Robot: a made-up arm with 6 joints. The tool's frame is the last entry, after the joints.
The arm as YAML. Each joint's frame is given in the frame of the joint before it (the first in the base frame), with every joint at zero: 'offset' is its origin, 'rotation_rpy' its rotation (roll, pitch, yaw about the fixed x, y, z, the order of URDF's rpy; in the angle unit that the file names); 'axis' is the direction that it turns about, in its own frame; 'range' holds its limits. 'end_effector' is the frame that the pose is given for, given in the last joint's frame.
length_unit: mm
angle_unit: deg
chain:
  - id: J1
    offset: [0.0, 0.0, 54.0]
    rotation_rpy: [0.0, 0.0, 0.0]
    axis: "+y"
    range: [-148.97, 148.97]
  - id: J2
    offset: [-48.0, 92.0, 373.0]
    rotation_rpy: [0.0, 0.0, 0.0]
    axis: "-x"
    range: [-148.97, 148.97]
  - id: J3
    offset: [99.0, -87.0, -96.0]
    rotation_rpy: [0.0, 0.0, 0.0]
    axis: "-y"
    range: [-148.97, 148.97]
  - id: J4
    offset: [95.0, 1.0, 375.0]
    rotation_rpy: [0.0, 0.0, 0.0]
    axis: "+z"
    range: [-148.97, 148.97]
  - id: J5
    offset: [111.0, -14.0, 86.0]
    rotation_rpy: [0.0, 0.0, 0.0]
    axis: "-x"
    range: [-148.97, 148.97]
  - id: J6
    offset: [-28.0, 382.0, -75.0]
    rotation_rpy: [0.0, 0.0, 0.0]
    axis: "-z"
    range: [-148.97, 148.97]
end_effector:
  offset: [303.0, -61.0, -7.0]
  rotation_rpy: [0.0, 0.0, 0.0]
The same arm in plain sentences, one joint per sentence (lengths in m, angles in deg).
The arm has six revolute joints in a row. What follows holds with every joint at zero, and every direction is one of the base frame's. Joint 1 lies 0.0540 m along +z from the base frame's origin and turns about +y, from -148.97 to 148.97 deg. Joint 2 lies 0.0480 m along -x and 0.0920 m along +y and 0.3730 m along +z from joint 1 and turns about -x, from -148.97 to 148.97 deg. Joint 3 lies 0.0990 m along +x and 0.0870 m along -y and 0.0960 m along -z from joint 2 and turns about -y, from -148.97 to 148.97 deg. Joint 4 lies 0.0950 m along +x and 0.0010 m along +y and 0.3750 m along +z from joint 3 and turns about +z, from -148.97 to 148.97 deg. Joint 5 lies 0.1110 m along +x and 0.0140 m along -y and 0.0860 m along +z from joint 4 and turns about -x, from -148.97 to 148.97 deg. Joint 6 lies 0.0280 m along -x and 0.3820 m along +y and 0.0750 m along -z from joint 5 and turns about -z, from -148.97 to 148.97 deg. The tool frame, which is the frame that the pose is given for, lies 0.3030 m along +x and 0.0610 m along -y and 0.0070 m along -z from joint 6; its axes are parallel to the base frame's.
